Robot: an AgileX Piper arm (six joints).
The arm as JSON. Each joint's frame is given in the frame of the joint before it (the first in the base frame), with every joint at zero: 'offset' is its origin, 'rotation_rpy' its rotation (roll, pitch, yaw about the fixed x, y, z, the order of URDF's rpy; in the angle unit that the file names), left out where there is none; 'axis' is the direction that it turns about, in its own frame. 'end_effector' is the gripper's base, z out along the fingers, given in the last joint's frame.
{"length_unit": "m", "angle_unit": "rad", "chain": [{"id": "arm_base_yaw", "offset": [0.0, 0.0, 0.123], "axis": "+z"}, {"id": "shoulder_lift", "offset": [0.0, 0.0, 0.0], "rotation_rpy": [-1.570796, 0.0, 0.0], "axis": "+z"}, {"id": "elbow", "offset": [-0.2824, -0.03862, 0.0], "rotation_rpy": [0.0, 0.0, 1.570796], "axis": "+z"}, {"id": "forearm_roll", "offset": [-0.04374, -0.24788, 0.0], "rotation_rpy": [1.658, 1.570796, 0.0], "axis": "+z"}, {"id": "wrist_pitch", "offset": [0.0, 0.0, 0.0], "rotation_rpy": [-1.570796, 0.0, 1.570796], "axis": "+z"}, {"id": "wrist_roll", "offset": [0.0, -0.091, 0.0], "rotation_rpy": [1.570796, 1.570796, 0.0], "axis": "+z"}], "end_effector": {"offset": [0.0, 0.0, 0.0], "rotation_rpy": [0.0, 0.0, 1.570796]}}
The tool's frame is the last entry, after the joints.
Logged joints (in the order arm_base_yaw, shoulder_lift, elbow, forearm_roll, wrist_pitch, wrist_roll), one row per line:
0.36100, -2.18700, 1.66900, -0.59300, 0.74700, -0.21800
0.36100, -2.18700, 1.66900, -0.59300, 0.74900, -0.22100
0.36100, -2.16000, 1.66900, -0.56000, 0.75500, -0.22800
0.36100, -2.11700, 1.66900, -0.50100, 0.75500, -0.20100
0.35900, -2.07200, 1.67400, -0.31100, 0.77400, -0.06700
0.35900, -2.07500, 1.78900, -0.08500, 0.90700, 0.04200
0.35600, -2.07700, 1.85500, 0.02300, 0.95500, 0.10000
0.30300, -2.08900, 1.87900, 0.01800, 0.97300, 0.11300
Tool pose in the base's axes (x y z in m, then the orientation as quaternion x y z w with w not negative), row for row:
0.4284, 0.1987, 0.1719, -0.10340, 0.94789, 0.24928, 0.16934
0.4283, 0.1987, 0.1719, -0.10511, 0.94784, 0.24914, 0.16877
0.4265, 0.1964, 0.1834, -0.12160, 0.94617, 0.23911, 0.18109
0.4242, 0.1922, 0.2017, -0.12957, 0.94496, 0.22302, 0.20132
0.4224, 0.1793, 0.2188, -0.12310, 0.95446, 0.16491, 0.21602
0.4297, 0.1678, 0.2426, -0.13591, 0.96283, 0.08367, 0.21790
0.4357, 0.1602, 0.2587, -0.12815, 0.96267, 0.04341, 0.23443
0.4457, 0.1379, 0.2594, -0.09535, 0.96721, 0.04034, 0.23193
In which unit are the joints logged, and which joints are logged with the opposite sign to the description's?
The joints are logged in radians. Opposite sign: shoulder_lift, elbow, forearm_roll.
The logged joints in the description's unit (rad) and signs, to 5 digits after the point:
0.36100, 2.18700, -1.66900, 0.59300, 0.74700, -0.21800
0.36100, 2.18700, -1.66900, 0.59300, 0.74900, -0.22100
0.36100, 2.16000, -1.66900, 0.56000, 0.75500, -0.22800
0.36100, 2.11700, -1.66900, 0.50100, 0.75500, -0.20100
0.35900, 2.07200, -1.67400, 0.31100, 0.77400, -0.06700
0.35900, 2.07500, -1.78900, 0.08500, 0.90700, 0.04200
0.35600, 2.07700, -1.85500, -0.02300, 0.95500, 0.10000
0.30300, 2.08900, -1.87900, -0.01800, 0.97300, 0.11300

